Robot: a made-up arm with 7 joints.
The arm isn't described. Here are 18 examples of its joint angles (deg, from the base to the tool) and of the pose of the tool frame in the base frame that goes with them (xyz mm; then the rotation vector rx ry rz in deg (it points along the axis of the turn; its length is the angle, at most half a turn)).
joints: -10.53 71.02 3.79 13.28 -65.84 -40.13 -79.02
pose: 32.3 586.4 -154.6 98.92 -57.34 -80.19
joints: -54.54 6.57 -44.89 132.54 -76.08 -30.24 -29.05
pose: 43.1 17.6 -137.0 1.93 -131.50 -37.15
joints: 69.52 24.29 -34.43 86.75 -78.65 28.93 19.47
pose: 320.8 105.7 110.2 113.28 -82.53 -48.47
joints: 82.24 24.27 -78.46 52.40 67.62 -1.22 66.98
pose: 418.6 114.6 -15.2 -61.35 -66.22 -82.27
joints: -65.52 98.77 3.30 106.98 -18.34 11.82 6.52
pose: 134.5 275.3 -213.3 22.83 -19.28 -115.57
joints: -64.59 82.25 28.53 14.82 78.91 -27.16 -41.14
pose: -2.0 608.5 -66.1 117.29 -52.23 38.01
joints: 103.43 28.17 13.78 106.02 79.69 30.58 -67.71
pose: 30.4 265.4 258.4 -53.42 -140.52 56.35
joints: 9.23 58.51 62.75 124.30 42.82 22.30 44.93
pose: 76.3 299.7 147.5 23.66 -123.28 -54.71
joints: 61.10 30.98 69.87 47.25 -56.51 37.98 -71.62
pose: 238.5 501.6 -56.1 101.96 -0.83 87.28
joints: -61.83 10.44 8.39 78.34 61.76 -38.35 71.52
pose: -98.7 233.2 -340.5 -40.72 -78.46 9.85
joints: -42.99 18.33 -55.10 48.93 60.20 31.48 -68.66
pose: -196.7 114.7 -376.5 41.08 41.29 -24.58
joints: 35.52 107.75 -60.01 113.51 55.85 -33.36 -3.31
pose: 194.7 309.5 -66.2 6.51 -95.63 -46.42
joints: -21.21 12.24 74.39 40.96 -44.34 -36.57 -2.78
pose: -87.0 396.5 -351.7 57.81 -38.67 1.37
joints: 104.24 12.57 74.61 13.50 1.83 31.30 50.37
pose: 419.1 307.2 123.1 -104.25 -106.75 13.30
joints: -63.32 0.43 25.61 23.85 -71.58 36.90 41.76
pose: -354.7 198.6 -285.0 -23.38 92.04 -21.59
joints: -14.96 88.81 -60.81 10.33 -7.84 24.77 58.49
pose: 9.1 611.9 -54.8 36.16 84.23 -12.90
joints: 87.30 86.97 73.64 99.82 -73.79 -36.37 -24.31
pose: -234.9 323.6 83.8 -132.25 -3.18 -42.70
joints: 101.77 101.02 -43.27 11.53 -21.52 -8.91 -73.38
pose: -59.8 610.1 26.4 167.05 -17.32 51.23
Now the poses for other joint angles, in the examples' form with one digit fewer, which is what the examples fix.
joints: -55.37 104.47 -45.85 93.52 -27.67 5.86 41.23
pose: -7 380 -226 -23.6 61.8 -115.9
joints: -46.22 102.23 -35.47 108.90 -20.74 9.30 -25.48
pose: 57 298 -225 24.0 -36.6 -116.3
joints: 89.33 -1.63 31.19 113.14 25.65 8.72 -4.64
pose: 109 271 205 31.4 153.5 -39.8
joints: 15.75 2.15 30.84 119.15 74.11 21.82 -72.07
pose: 209 270 -18 -17.7 -66.0 92.8
